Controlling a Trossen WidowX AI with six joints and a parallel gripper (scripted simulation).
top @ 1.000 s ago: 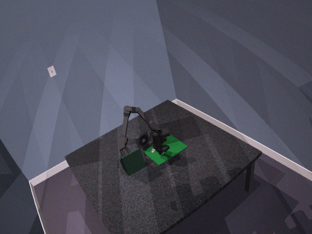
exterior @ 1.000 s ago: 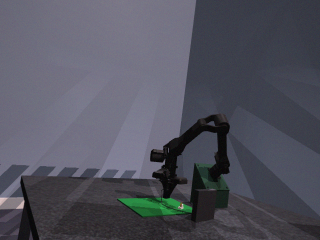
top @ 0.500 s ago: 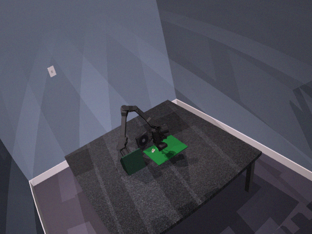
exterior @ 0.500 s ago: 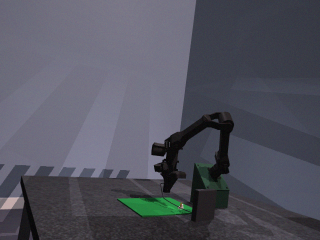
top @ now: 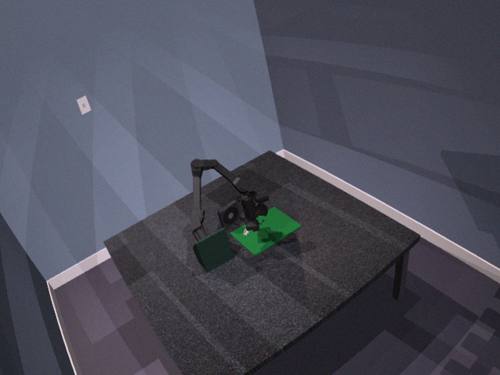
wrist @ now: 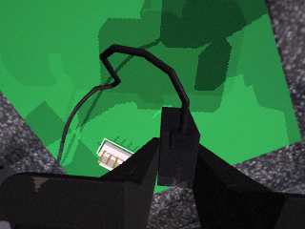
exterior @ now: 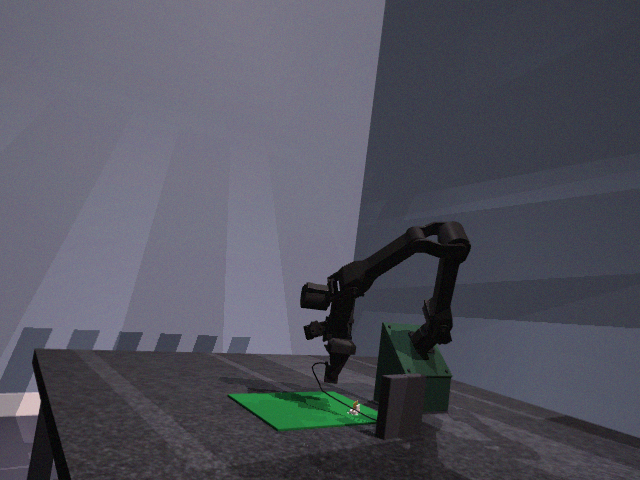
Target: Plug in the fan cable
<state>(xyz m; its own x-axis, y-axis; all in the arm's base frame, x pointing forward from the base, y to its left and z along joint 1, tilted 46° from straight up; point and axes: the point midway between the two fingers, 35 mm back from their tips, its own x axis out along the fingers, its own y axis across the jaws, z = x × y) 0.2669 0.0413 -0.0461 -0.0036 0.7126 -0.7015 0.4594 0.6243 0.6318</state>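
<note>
The four-pin fan header is 70 mm to the left of my gripper tip, 70 mm below it and 20 mm behind it. The rest, counted from my gripper tip: green board: 80 mm below, 70 mm ahead, 20 mm to the left; black fan plug: 10 mm ahead, 10 mm above; black fan: 200 mm to the left, 30 mm behind, 10 mm below.
</note>
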